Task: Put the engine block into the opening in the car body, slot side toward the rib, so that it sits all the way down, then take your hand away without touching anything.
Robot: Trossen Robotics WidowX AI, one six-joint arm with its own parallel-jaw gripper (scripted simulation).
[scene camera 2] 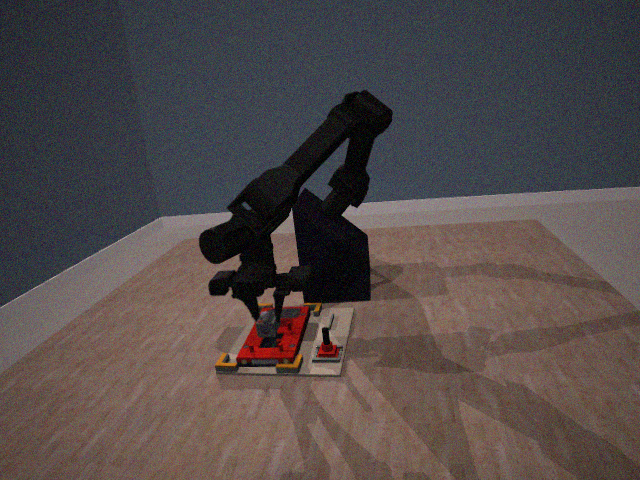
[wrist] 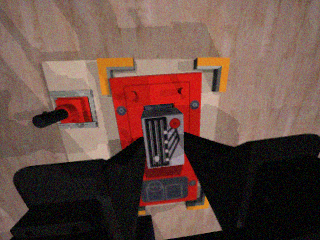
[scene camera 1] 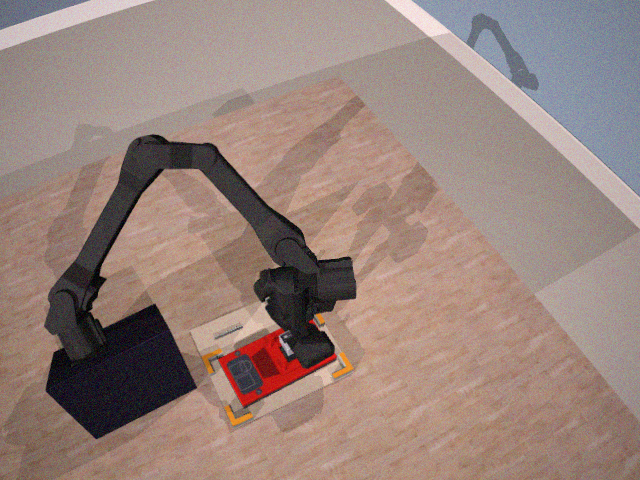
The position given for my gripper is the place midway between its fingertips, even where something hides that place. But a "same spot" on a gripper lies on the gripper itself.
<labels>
My gripper shows in scene camera 2, in the wrist view and in scene camera 1 (294, 339). A red car body shows in scene camera 2, in the wrist view and in scene camera 1 (260, 369). The same spot on the red car body: (scene camera 2: 268, 351) is (wrist: 154, 93). The same spot on my gripper: (scene camera 2: 281, 291) is (wrist: 67, 196).
</labels>
